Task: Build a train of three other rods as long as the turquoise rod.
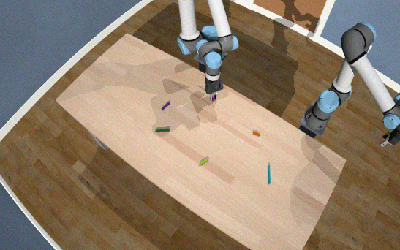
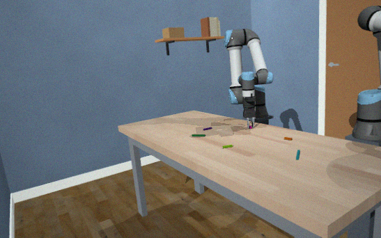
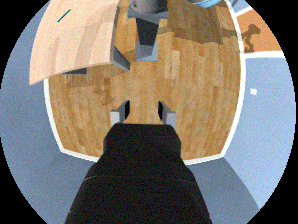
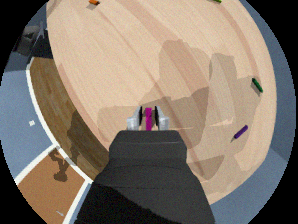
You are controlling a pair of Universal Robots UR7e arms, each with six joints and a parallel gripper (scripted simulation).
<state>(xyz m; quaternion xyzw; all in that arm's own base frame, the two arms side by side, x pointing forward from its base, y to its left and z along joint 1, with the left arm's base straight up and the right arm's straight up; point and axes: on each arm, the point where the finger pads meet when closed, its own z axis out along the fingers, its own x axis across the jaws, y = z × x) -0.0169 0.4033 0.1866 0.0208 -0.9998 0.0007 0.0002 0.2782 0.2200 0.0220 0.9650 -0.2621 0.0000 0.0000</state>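
Observation:
The purple rod is 200 mm ahead of my right hand, 190 mm to the right of it and 20 mm below it. The rest, counted from my right hand: green rod 330 mm ahead, 100 mm to the right, 20 mm below; orange rod 320 mm to the left, 30 mm ahead, 20 mm below; lime rod 340 mm ahead, 190 mm to the left, 20 mm below.

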